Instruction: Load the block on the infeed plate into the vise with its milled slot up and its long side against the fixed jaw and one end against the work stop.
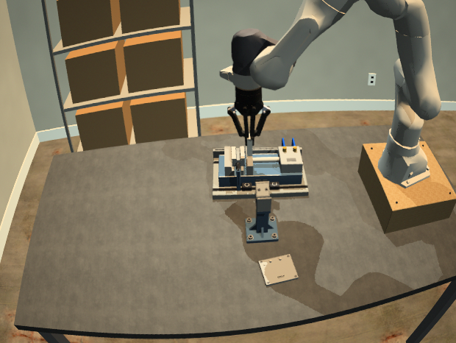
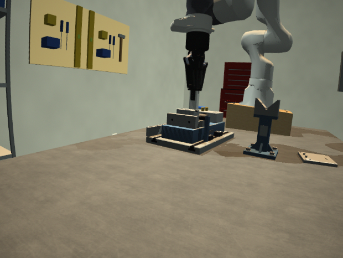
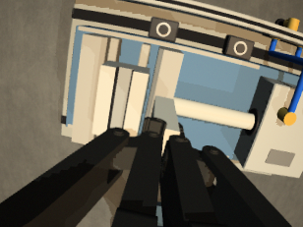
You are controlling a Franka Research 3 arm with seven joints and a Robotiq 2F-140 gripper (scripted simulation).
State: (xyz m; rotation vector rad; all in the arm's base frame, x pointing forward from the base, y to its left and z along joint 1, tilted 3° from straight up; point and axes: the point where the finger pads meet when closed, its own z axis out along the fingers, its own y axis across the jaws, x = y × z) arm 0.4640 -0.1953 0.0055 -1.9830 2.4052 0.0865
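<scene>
My gripper is now 4 cm above the part, 3 cm short of it and 1 cm to the left of it. Round my hand: moving jaw 6 cm below; then work stop rod 5 cm below, 4 cm to the left, 4 cm ahead; then cylinder rod 6 cm below, 5 cm behind, 1 cm to the left.
</scene>
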